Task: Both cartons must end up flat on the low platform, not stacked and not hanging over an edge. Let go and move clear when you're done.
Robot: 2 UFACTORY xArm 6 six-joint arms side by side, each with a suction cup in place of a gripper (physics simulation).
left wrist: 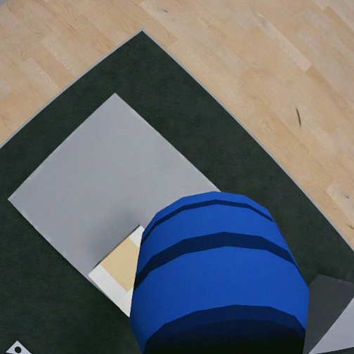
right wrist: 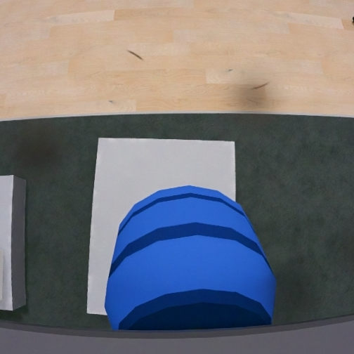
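Observation:
The low grey platform [left wrist: 95, 175] [right wrist: 6, 215] lies left of centre in the left wrist view and at the left edge of the right wrist view. A white carton with tan tape [left wrist: 118, 265] rests at its lower-left edge in the left wrist view, partly behind my left suction cup's blue body [left wrist: 220, 270]; whether it overhangs is unclear. My right suction cup's blue body [right wrist: 192, 260] stands in front of a plain light block top [right wrist: 155, 165]. The second carton cannot be made out. Both cup tips are hidden, so I cannot tell whether either holds anything.
The taller block's dark side [left wrist: 327, 295] shows at the lower right of the left wrist view. A white base plate corner [left wrist: 10, 348] shows at the lower left. The dark green mat [left wrist: 155, 82] [right wrist: 300, 200] ends against the wooden floor [left wrist: 250, 60] [right wrist: 175, 65].

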